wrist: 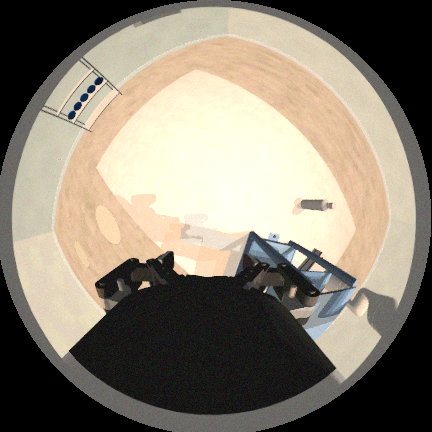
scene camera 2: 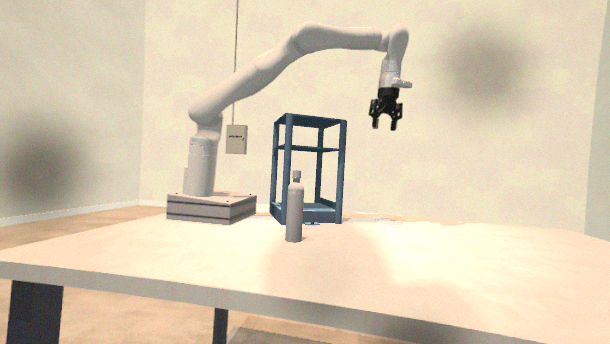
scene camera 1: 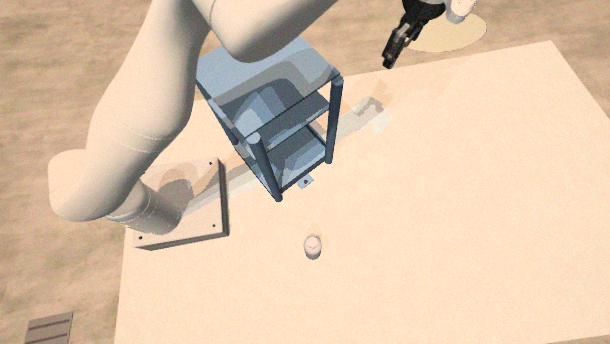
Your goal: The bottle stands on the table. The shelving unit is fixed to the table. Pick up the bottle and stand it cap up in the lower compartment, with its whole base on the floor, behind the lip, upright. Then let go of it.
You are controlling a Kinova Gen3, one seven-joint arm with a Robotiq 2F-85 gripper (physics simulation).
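Places are measured from the arm's base along level axes (x ahead, y left, z up), in millimetres.
Where they show: gripper, between the fingertips: (wrist: 207, 260) (scene camera 2: 384, 129) (scene camera 1: 399, 52); arm's base, origin of its link: (scene camera 2: 199, 194) (scene camera 1: 163, 217).
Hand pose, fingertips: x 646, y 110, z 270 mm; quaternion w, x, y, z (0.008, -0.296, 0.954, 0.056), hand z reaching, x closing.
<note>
Things, the pixels of their centre, and the offset from my fingertips. "*": a spot on its surface instead. Level surfaces: height alone.
- grey bottle, middle of its body: (scene camera 1: 312, 247) (scene camera 2: 295, 205) (wrist: 316, 204) dx -284, dy -302, dz -259 mm
- table, height of its surface: dz -352 mm
- lower compartment with a low lip, a spot on its surface: (scene camera 2: 325, 216) * dx -200, dy -57, dz -328 mm
- lower compartment's floor, height of its surface: dz -309 mm
- small blue tab, a spot on its surface: (scene camera 1: 305, 181) (wrist: 274, 236) * dx -245, dy -95, dz -345 mm
The grey bottle (scene camera 1: 313, 246) (scene camera 2: 295, 212) (wrist: 314, 205) stands upright, cap up, on the table (scene camera 1: 450, 225) (scene camera 2: 150, 260), in front of the shelving unit and apart from it. The blue shelving unit (scene camera 1: 335, 120) (scene camera 2: 342, 170) (wrist: 325, 263) has corner posts, a top board, a middle shelf and a lower compartment with a low lip (scene camera 2: 325, 216) at its front. The lower compartment's floor (scene camera 1: 302, 155) shows no bottle on it. My gripper (scene camera 1: 388, 65) (scene camera 2: 384, 128) (wrist: 207, 260) is open and empty, fingers pointing down. It hangs high, to the right of the shelving unit in the scene views, well away from the bottle.
The arm's base block (scene camera 1: 200, 220) (scene camera 2: 200, 209) stands left of the shelving unit. The arm passes above the unit's top in the first scene view. A small blue tab (scene camera 1: 305, 181) (wrist: 273, 236) with a dark spot lies at the unit's front foot. A box (scene camera 2: 236, 139) hangs on the wall.
</note>
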